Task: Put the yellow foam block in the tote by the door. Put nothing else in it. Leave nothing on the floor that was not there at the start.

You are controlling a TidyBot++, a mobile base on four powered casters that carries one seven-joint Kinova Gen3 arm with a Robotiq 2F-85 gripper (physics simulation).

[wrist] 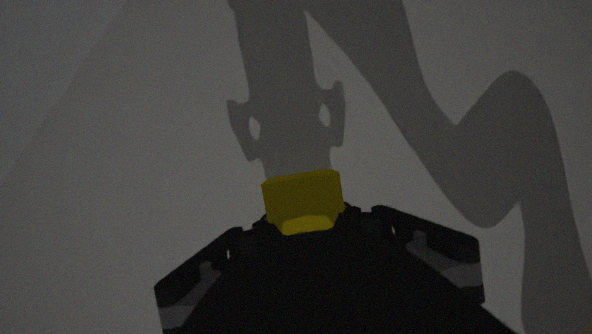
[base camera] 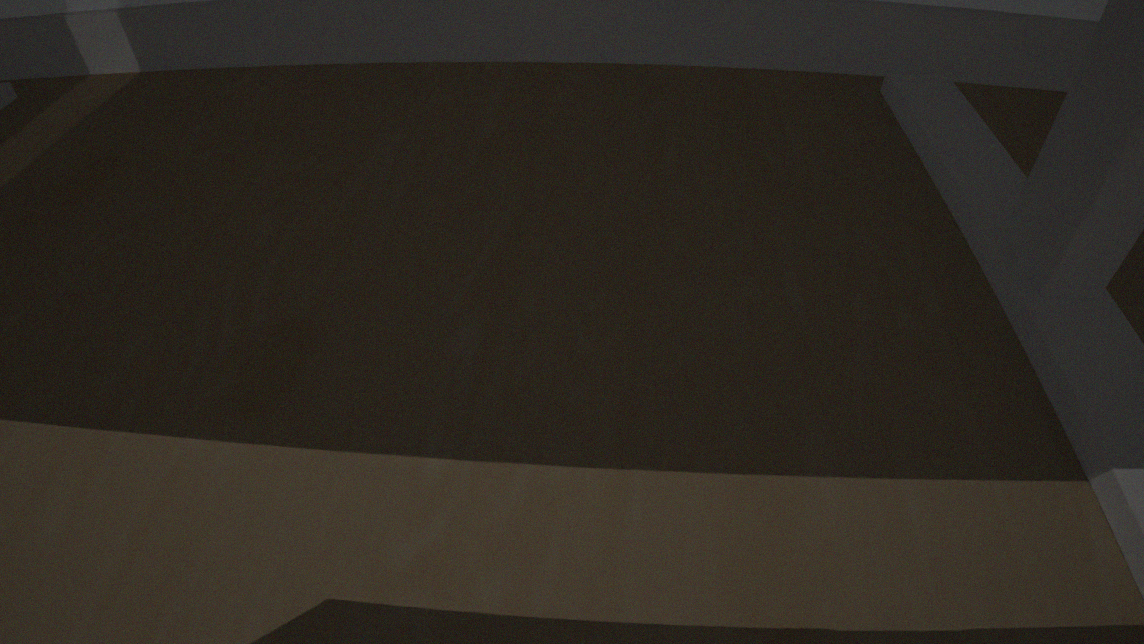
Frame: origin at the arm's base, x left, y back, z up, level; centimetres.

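Seen in the pictures: gripper, between the fingertips: [wrist: 305, 212].
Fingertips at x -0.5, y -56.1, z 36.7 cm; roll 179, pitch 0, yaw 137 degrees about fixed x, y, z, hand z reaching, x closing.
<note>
A point is followed by its place in that frame.
The yellow foam block [wrist: 302, 196] @[x -2.3, y -58.2, z 41.2 cm] is between the fingertips at the lower middle of the wrist view. My gripper [wrist: 305, 212] @[x -0.5, y -56.1, z 36.7 cm] is shut on it, with one black finger on each side. The block's sides and lower part are partly hidden by the fingers and the gripper body. Its height over the pale grey surface [wrist: 150, 125] @[x 3.9, y -78.2, z 32.4 cm] behind it is hard to tell. The tote and the door do not show in either view.
The wrist view shows shadows of the gripper and arm on the pale surface. The base camera view is dim: a brown surface [base camera: 520, 536] @[x 4.3, y -28.6, z -39.6 cm] with a broad dark area across it, a grey band [base camera: 496, 32] @[x 15.3, y -92.4, z -35.8 cm] along the top and grey slanting shapes at the right. What these belong to is unclear.
</note>
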